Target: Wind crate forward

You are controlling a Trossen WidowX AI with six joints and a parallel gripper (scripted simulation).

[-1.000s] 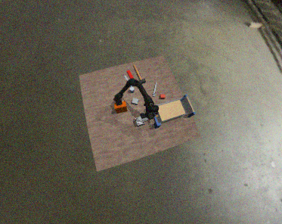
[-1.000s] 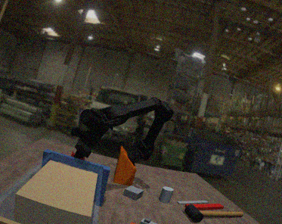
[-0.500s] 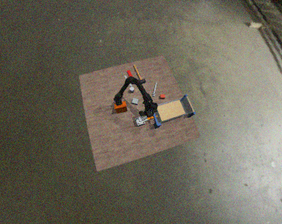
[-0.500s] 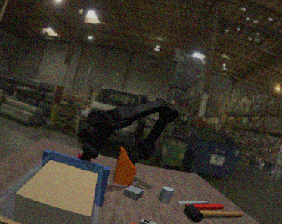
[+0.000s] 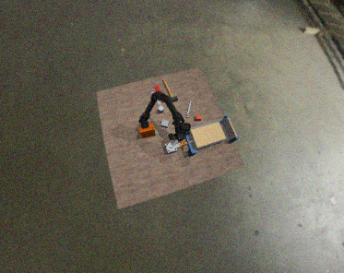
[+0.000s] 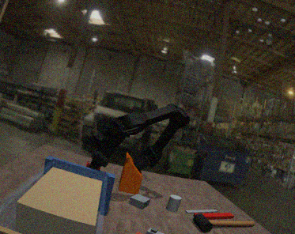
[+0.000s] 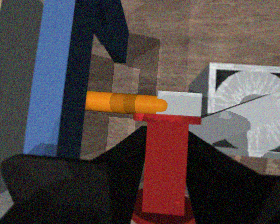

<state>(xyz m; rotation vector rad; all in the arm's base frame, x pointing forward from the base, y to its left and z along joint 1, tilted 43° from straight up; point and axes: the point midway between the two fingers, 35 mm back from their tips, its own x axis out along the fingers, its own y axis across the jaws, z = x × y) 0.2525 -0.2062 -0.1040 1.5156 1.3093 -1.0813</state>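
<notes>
The winch handle lies 30 mm below my gripper tip and 30 mm behind it. Round my gripper tip: blue steel frame (70 mm ahead, 30 mm to the right, 30 mm below); winch (110 mm behind, 100 mm below, 30 mm to the right); red knob (20 mm to the left).
</notes>
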